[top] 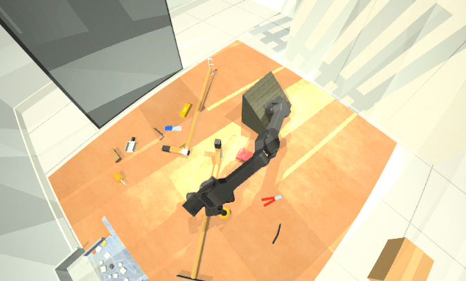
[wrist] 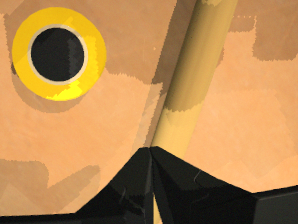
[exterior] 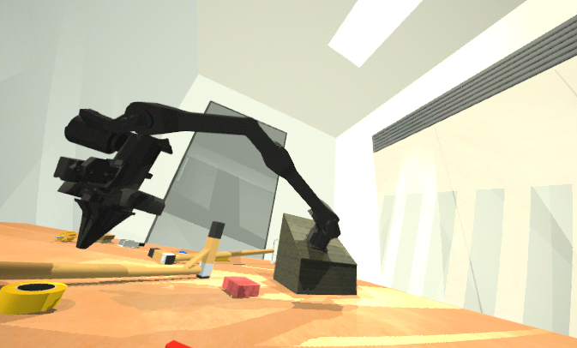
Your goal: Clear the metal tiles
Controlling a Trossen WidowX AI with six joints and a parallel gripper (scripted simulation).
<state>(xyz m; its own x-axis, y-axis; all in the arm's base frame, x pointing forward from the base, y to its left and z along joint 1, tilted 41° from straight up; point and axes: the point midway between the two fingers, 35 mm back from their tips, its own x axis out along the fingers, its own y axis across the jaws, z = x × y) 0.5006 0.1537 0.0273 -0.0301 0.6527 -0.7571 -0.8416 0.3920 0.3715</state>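
Now: the long scraper 4 cm ahead of my gripper tip and 1 cm above it. The rest, counted from my gripper tip: red clip: 22 cm behind, 17 cm to the left, 5 cm below; red block: 28 cm behind, 7 cm to the right, 4 cm below; yellow tape roll: 6 cm to the left, 5 cm below, 1 cm behind.
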